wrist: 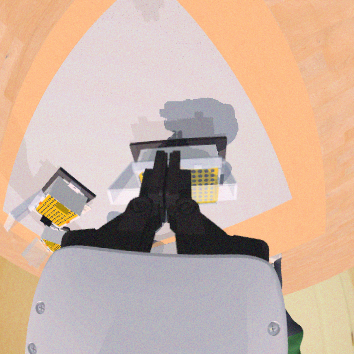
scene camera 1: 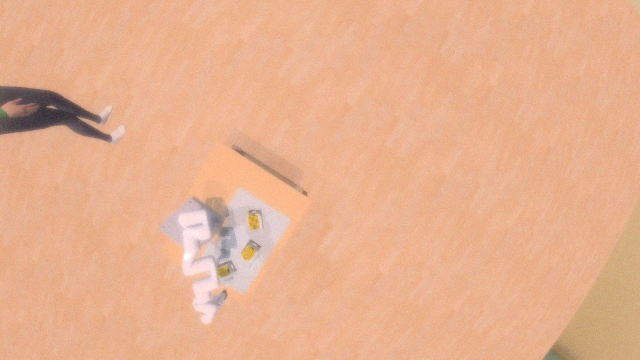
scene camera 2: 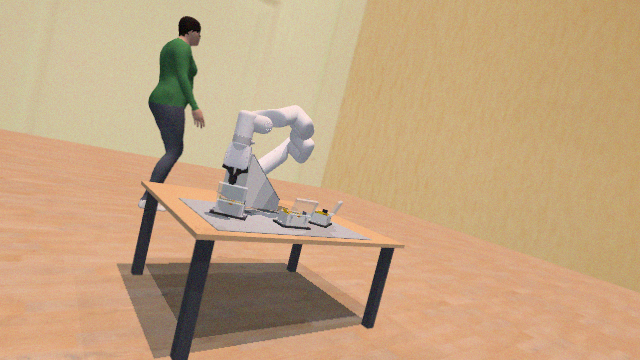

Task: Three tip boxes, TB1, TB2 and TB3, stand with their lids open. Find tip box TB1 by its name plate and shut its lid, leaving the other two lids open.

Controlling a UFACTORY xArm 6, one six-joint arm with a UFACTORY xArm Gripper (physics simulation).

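Places are measured from the arm's base along level axes (x back, y left, z down), in centimetres.
Pixels of known places: gripper, between the fingertips: (wrist: 168, 166) (scene camera 1: 225, 290) (scene camera 2: 231, 184); arm's base, origin of its link: (scene camera 2: 257, 170).
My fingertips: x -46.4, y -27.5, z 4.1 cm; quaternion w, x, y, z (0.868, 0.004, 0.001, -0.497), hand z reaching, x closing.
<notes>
Ahead of a thing's pixels: the offset from my fingertips to its top centre. "pt": to the spot under its first point. Level surfaces: height alone.
My gripper (scene camera 1: 225, 294) (scene camera 2: 233, 181) (wrist: 168, 166) is shut and empty. In scene camera 2 its fingertips are at the raised clear lid @[pt dx +3.2, dy +2.0, dz +2.9 cm] (scene camera 2: 232, 190) of the nearest tip box (scene camera 1: 225, 270) (scene camera 2: 229, 206) (wrist: 205, 185); contact cannot be told. In the wrist view the fingers cover part of this box and its yellow rack. A second tip box @[dx +4.7, dy +34.6, dz +7.6 cm] (scene camera 1: 250, 251) (scene camera 2: 294, 218) (wrist: 62, 202) and a third tip box @[dx +18.4, dy +57.4, dz +8.5 cm] (scene camera 1: 255, 220) (scene camera 2: 321, 218) stand farther along, their lids also open. No name plate is readable, so which box is TB1 cannot be told.
The boxes stand on a grey mat @[dz +15.1 cm] (scene camera 1: 274, 220) (scene camera 2: 345, 234) (wrist: 100, 100) on a wooden table (scene camera 1: 215, 165) (scene camera 2: 172, 212) (wrist: 300, 125). A grey mounting plate (scene camera 1: 172, 225) is at the arm's base. A person (scene camera 1: 55, 112) (scene camera 2: 172, 75) in green stands beyond the table.
</notes>
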